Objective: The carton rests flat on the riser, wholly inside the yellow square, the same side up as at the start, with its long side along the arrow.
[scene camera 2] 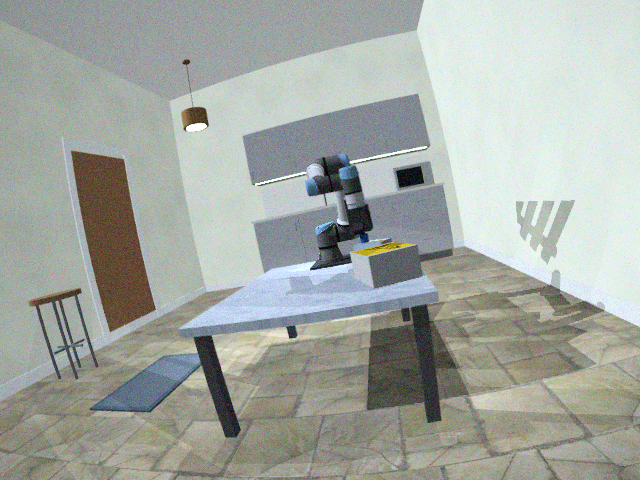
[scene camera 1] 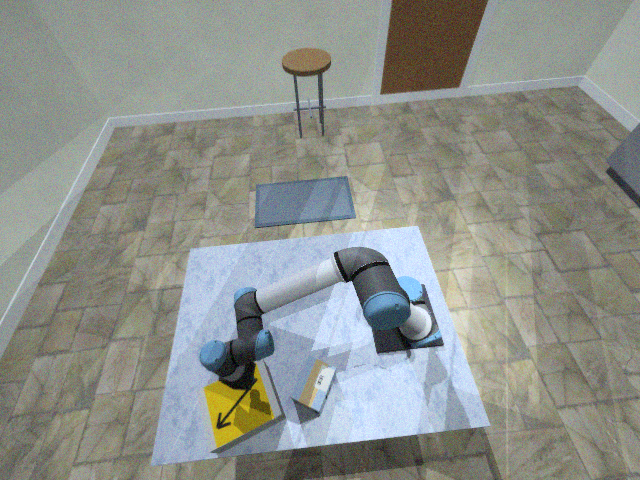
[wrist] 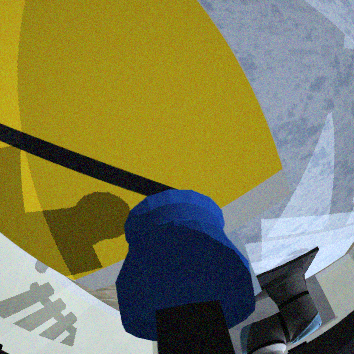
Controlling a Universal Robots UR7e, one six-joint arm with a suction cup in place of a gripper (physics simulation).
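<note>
The carton (scene camera 1: 316, 386), with tan, white and light blue areas, lies on the table beside the riser (scene camera 1: 277, 408) (scene camera 2: 395, 266) (wrist: 250, 202) in scene camera 1. In scene camera 2 it is mostly hidden behind the riser. The riser is a grey block with a yellow square (scene camera 1: 214, 397) (scene camera 2: 369, 251) (wrist: 150, 100) on top. The black arrow (scene camera 1: 237, 403) (wrist: 75, 159) points to the lower left in scene camera 1. My blue suction cup (scene camera 2: 363, 238) (wrist: 175, 210) is open, with no carton on it, low near the arrow's tail end. The wrist hides it in scene camera 1. Contact with the riser is unclear.
The arm's dark base plate (scene camera 1: 390, 342) stands on the far right of the table (scene camera 1: 217, 273) (scene camera 2: 289, 304) in scene camera 1. The forearm reaches across the table. A stool (scene camera 1: 306, 59) (scene camera 2: 55, 297) and a blue floor mat (scene camera 1: 305, 201) (scene camera 2: 149, 384) are away from the table.
</note>
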